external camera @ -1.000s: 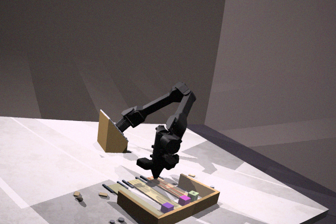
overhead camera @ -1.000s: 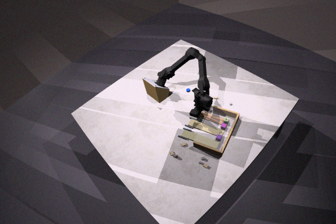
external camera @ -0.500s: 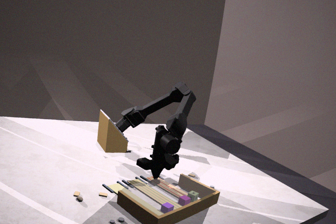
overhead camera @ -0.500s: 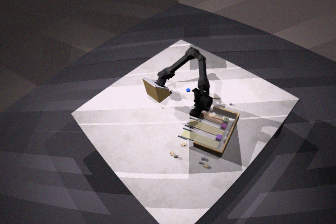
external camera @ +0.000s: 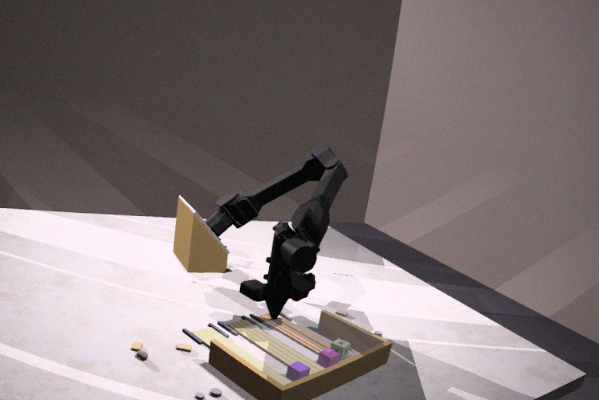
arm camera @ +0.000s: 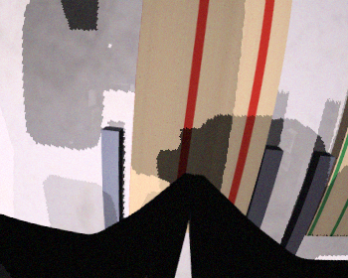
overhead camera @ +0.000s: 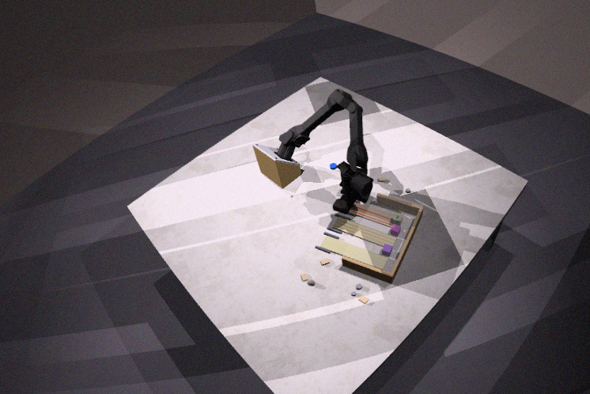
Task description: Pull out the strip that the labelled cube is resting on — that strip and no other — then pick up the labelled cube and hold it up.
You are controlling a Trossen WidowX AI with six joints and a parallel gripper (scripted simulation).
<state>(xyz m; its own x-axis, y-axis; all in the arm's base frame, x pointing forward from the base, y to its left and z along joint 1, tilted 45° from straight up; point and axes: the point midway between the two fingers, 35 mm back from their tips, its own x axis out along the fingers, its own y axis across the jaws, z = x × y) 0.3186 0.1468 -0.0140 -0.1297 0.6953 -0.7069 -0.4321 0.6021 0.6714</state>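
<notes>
My gripper tip is 80 mm short of the strip and 40 mm to the right of it. The rest, counted from my gripper tip: labelled cube 180 mm ahead, 90 mm to the left, 20 mm above; blue object 230 mm behind, 80 mm to the left.
</notes>
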